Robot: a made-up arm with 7 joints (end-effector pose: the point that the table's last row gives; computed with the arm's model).
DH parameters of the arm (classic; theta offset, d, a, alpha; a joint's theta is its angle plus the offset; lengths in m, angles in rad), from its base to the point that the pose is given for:
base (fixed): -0.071 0 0 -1.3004
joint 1: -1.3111 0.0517 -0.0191 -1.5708
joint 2: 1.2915 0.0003 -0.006 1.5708
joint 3: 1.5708 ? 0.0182 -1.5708
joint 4: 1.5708 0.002 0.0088 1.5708
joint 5: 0 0.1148 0.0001 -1.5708
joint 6: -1.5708 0 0.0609 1.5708
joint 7: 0 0.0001 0 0
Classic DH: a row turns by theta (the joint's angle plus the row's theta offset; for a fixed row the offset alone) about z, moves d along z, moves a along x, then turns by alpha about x.
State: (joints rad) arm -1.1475 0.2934 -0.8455 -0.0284 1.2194 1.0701 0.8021
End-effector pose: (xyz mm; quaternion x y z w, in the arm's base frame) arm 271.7 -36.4 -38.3 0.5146 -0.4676 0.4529 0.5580
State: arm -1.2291 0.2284 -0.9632 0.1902 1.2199 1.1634 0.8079
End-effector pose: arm 283.0 -54.4 -49.1 0.5743 -0.4569 0.4481 0.5106
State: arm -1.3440 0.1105 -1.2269 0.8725 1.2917 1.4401 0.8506
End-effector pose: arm 307.5 -46.5 -79.4 0.7230 -0.4180 0.5028 0.2229
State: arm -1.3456 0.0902 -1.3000 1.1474 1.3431 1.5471 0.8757
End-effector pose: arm 310.4 -25.4 -87.2 0.7495 -0.3998 0.5230 0.0692
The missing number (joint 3, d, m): -0.1893
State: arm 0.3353 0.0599 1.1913 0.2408 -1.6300 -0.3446 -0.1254
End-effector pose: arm -107.8 253.1 -211.8 -0.3236 -0.3361 0.6587 0.5902
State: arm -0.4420 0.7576 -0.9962 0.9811 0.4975 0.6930 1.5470
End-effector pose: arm 136.8 246.2 -273.4 0.9175 -0.1539 0.1883 0.3149
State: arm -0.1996 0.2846 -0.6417 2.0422 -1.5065 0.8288 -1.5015
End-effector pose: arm -85.3 157.0 -307.8 -0.7340 0.4396 0.1658 0.4904
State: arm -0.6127 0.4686 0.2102 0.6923 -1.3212 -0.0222 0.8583
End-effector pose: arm 258.3 191.2 -196.0 -0.4125 0.2094 0.5274 0.7126
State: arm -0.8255 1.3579 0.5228 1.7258 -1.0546 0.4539 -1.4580
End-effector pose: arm 127.3 379.0 -85.0 -0.3906 -0.1979 -0.0854 0.8950
